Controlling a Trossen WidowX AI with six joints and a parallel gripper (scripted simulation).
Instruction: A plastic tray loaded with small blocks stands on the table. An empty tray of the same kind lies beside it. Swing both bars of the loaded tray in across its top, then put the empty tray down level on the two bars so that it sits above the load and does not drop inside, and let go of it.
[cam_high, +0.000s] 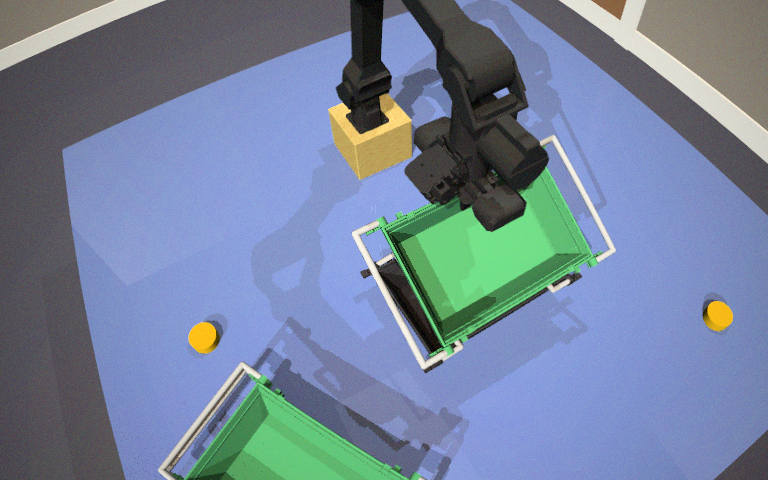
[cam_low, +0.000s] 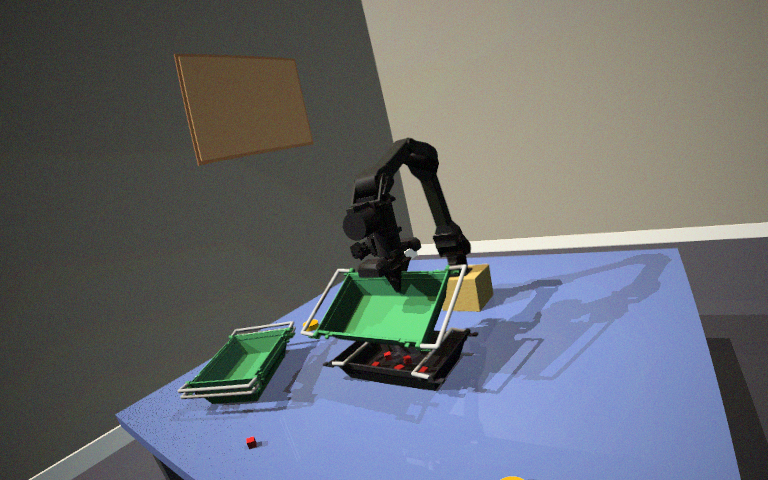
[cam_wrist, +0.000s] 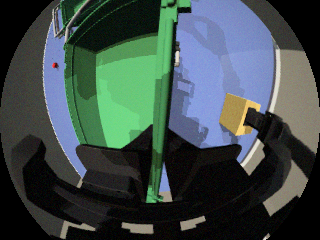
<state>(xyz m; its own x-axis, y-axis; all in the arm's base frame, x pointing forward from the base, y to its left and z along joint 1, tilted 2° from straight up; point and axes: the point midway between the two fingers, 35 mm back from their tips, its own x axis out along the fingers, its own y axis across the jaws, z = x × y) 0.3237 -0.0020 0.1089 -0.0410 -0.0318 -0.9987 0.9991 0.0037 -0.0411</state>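
The green tray lies 80 mm ahead of my gripper tip and 10 mm below it. Round my gripper tip: red block: 400 mm ahead, 170 mm below, 150 mm to the right.
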